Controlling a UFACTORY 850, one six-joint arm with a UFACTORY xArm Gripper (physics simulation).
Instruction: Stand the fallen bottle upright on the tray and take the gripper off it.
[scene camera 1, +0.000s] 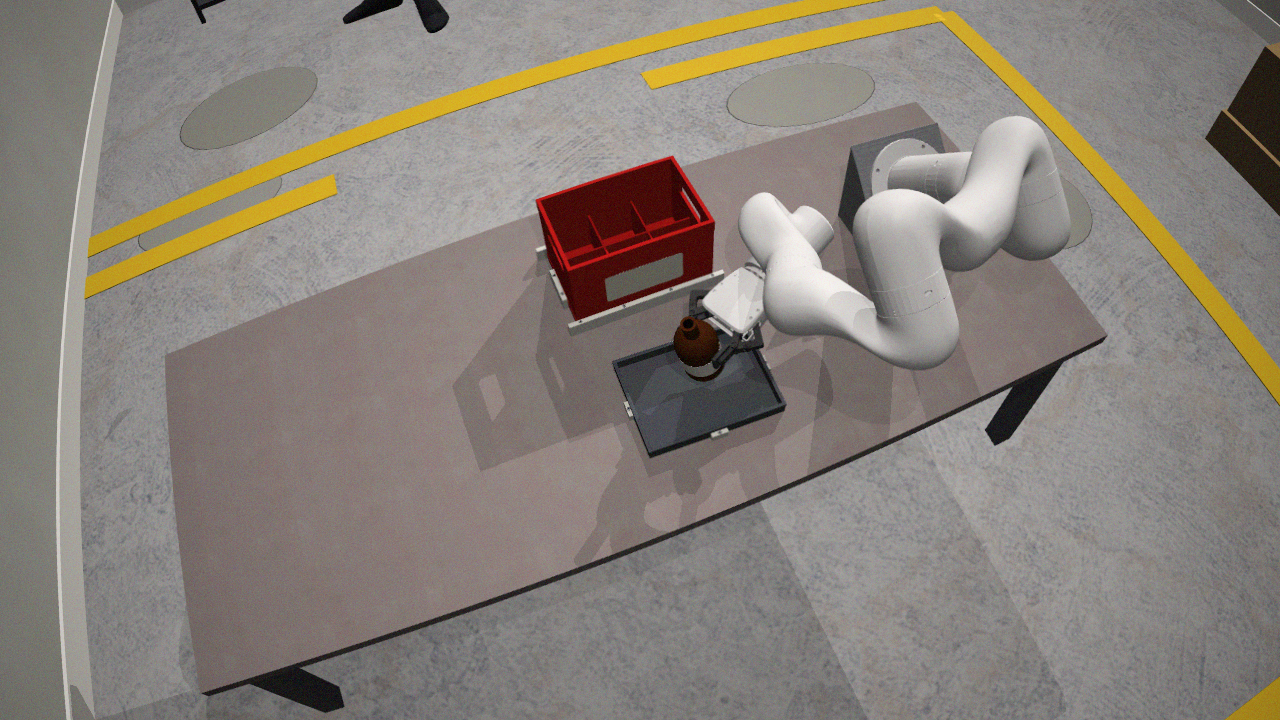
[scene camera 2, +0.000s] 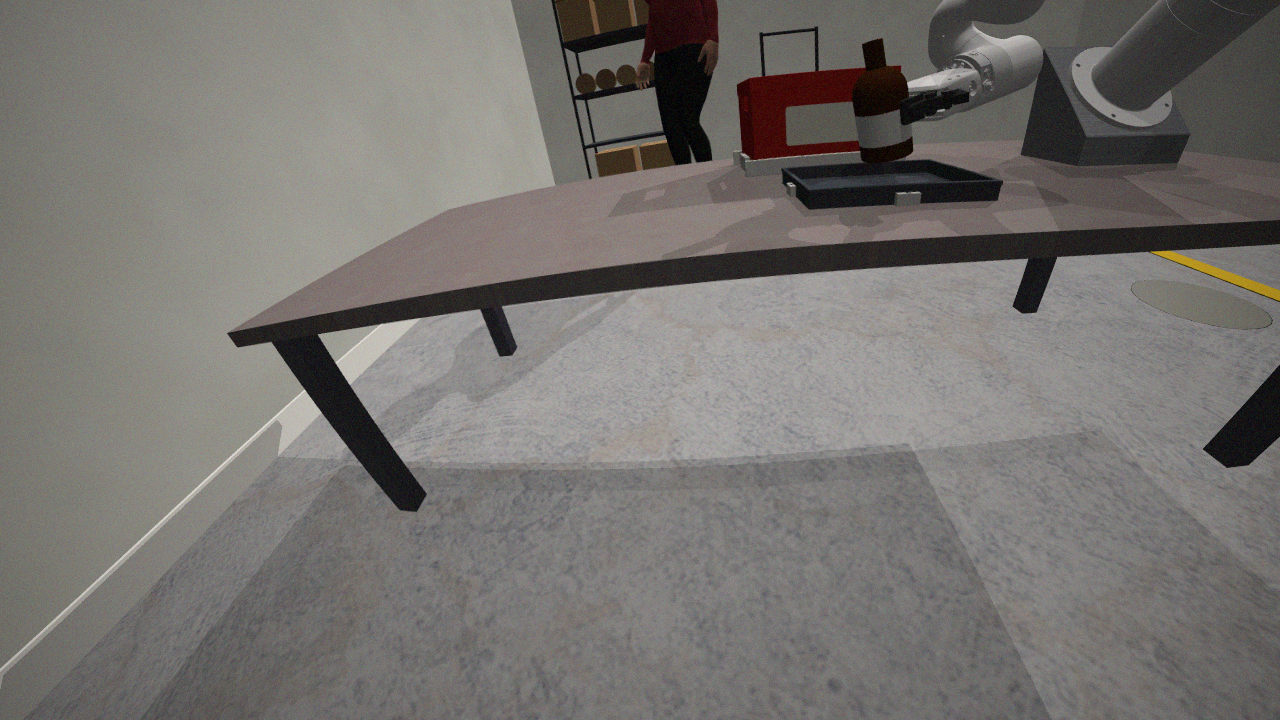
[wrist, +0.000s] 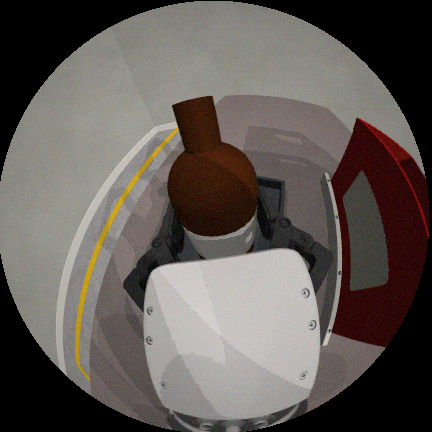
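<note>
The brown bottle (scene camera 1: 695, 342) (scene camera 2: 880, 94) (wrist: 212, 190) with a white label band is near upright, its neck leaning slightly to the left in scene camera 2. My gripper (scene camera 1: 705, 351) (scene camera 2: 895, 111) (wrist: 216, 202) is shut on the bottle around its label, reaching in from the side. The dark tray (scene camera 1: 707, 413) (scene camera 2: 859, 194) (wrist: 284, 196) lies flat on the table. The bottle is over the rear part of the tray; in scene camera 2 its base shows a little above the tray. In the wrist view the gripper's white cover hides the base.
A red crate (scene camera 1: 581, 291) (scene camera 2: 760, 116) (wrist: 365, 315) with compartments stands behind the tray, close to the gripper, edged by pale strips (scene camera 1: 635, 306). Small pale clips sit at the tray's sides. The arm's grey base (scene camera 1: 859, 183) (scene camera 2: 1109, 147) stands at the table's right end.
</note>
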